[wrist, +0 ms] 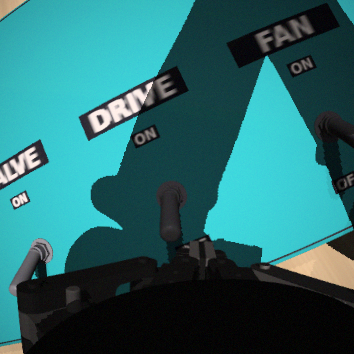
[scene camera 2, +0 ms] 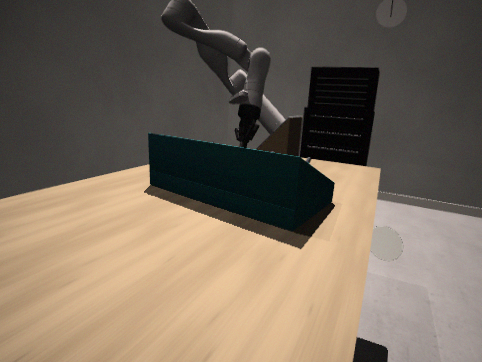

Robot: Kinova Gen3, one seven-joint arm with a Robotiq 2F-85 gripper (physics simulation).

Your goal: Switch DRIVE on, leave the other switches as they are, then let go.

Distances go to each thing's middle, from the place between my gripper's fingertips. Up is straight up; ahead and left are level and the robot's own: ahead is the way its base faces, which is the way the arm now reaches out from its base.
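Teal switch panel (wrist: 230, 112): my hand is 20 mm above it, 50 mm to the right of it and 120 mm short of it.
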